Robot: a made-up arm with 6 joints. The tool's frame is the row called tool. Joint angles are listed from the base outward. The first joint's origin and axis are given. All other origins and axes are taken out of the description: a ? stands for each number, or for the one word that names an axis. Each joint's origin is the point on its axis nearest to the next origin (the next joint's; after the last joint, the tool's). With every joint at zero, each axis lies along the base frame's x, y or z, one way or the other. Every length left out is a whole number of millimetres.
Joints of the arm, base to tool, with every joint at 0 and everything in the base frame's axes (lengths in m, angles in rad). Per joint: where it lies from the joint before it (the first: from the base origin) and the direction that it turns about. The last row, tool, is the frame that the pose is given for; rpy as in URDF.
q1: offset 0 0 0.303 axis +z
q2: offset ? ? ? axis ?
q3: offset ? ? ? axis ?
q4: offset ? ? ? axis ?
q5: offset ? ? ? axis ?
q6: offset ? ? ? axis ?
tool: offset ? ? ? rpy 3.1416 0 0
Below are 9 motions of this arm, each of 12 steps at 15 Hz.
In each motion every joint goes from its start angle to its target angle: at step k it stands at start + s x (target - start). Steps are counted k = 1, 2, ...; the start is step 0. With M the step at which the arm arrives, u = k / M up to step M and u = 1 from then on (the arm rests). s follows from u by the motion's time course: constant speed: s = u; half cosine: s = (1 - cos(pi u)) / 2; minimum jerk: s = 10 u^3 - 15 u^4 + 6 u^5.
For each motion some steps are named. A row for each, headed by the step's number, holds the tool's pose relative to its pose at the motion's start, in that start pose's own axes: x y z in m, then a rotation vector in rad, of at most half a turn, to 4 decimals.
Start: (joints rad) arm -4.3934 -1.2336 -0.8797 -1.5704 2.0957 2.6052
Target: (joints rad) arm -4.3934 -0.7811 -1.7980 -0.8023 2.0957 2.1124
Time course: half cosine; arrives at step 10
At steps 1, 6, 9, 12:
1: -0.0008 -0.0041 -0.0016 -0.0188 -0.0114 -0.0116
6: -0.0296 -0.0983 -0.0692 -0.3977 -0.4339 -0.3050
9: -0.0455 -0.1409 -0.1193 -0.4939 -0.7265 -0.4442
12: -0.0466 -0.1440 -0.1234 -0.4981 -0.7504 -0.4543

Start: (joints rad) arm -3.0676 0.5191 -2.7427 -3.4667 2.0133 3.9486
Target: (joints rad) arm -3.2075 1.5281 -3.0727 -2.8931 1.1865 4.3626
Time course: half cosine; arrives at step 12
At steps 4, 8, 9, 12:
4: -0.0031 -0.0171 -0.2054 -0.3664 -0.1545 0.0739
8: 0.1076 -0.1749 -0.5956 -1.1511 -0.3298 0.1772
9: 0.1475 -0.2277 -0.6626 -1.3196 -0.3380 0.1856
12: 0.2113 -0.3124 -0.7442 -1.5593 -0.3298 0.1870

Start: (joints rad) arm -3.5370 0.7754 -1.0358 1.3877 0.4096 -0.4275
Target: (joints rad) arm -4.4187 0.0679 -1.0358 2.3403 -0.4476 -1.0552
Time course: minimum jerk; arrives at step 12
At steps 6, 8, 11, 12:
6: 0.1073 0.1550 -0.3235 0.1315 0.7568 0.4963
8: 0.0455 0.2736 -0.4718 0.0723 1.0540 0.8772
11: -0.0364 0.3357 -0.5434 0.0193 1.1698 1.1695
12: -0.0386 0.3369 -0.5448 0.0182 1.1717 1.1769

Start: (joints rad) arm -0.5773 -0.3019 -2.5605 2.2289 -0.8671 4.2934
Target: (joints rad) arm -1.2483 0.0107 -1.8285 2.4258 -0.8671 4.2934
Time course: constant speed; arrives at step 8
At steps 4, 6, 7, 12:
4: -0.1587 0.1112 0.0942 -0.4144 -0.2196 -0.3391
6: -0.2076 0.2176 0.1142 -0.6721 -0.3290 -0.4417
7: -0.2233 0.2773 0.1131 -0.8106 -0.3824 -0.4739
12: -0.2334 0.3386 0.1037 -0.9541 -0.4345 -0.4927

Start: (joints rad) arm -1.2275 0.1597 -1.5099 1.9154 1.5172 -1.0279
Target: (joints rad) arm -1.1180 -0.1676 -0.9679 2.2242 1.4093 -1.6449
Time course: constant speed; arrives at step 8
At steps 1, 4, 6, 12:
1: -0.0141 -0.0075 0.0016 0.0069 0.0345 -0.0452
4: -0.0610 -0.0282 0.0011 0.0031 0.1386 -0.1776
6: -0.0961 -0.0403 -0.0037 -0.0198 0.2051 -0.2631
12: -0.1341 -0.0511 -0.0122 -0.0582 0.2662 -0.3465

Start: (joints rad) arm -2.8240 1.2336 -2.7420 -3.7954 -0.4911 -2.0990
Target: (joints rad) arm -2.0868 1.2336 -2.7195 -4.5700 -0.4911 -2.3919
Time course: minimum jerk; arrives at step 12
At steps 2, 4, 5, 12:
2: -0.0047 -0.0174 -0.0041 0.0158 0.0038 -0.0460
4: -0.0291 -0.1026 -0.0302 0.0971 0.0339 -0.2689
5: -0.0498 -0.1685 -0.0578 0.1642 0.0713 -0.4393
12: -0.1703 -0.4500 -0.2827 0.5008 0.4272 -1.1705

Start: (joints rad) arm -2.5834 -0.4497 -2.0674 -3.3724 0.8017 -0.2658
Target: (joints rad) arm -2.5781 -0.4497 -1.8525 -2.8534 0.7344 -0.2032
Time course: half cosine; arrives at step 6
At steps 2, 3, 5, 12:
2: 0.0230 0.0102 -0.0186 0.0658 0.0894 0.1143
3: 0.0448 0.0211 -0.0388 0.1357 0.1798 0.2250
5: 0.0791 0.0413 -0.0773 0.2675 0.3366 0.4077
12: 0.0839 0.0445 -0.0836 0.2892 0.3608 0.4349

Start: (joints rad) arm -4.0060 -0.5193 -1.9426 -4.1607 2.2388 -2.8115
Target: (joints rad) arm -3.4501 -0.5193 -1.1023 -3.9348 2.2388 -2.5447
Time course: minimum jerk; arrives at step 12
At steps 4, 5, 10, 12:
4: -0.0068 -0.0337 -0.0302 -0.2178 0.0518 0.1252
5: -0.0116 -0.0611 -0.0437 -0.3537 0.0926 0.2138
10: -0.0170 -0.2153 -0.0372 -0.8950 0.3278 0.6828
12: -0.0157 -0.2248 -0.0336 -0.9219 0.3431 0.7131

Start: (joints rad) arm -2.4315 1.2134 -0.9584 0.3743 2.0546 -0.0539
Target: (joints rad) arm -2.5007 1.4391 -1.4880 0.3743 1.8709 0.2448
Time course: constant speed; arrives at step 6
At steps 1, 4, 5, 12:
1: 0.0086 -0.0065 -0.0345 -0.0017 0.0768 0.0260
4: 0.0279 -0.0238 -0.1375 0.0227 0.3077 0.1050
5: 0.0320 -0.0286 -0.1711 0.0405 0.3840 0.1313
12: 0.0350 -0.0329 -0.2043 0.0631 0.4597 0.1574

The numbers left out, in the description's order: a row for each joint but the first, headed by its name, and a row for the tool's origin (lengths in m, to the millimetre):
q2: xyz 0 0 0, axis +y
q3: xyz 0.077 0 0.409, axis +y
q4: xyz 0.078 0 -0.347, axis -z
q5: xyz 0 0 0, axis +y
q6: xyz 0.11 0 -0.141, axis -z
tool: xyz 0 0 0

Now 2 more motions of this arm.
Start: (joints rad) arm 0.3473 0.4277 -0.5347 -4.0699 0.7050 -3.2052
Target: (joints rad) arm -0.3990 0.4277 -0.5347 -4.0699 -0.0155 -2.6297
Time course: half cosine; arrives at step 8
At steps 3, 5, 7, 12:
3: -0.0852 0.0306 -0.0764 -0.1473 -0.2384 0.3585
5: -0.1766 0.0215 -0.1828 -0.3351 -0.5021 0.8374
7: -0.2245 -0.0122 -0.2576 -0.4668 -0.6731 1.1908
12: -0.2299 -0.0185 -0.2678 -0.4850 -0.6965 1.2411

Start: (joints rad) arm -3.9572 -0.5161 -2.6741 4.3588 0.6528 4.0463
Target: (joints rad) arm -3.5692 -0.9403 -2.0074 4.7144 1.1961 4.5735
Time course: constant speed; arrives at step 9
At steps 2, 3, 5, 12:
2: 0.0279 -0.0302 0.0186 0.0026 0.1815 0.2079
3: 0.0456 -0.0440 0.0253 0.0090 0.2756 0.3046
5: 0.0874 -0.0681 0.0324 0.0324 0.4696 0.4814
12: 0.1887 -0.1026 0.0168 0.1220 0.8745 0.7548

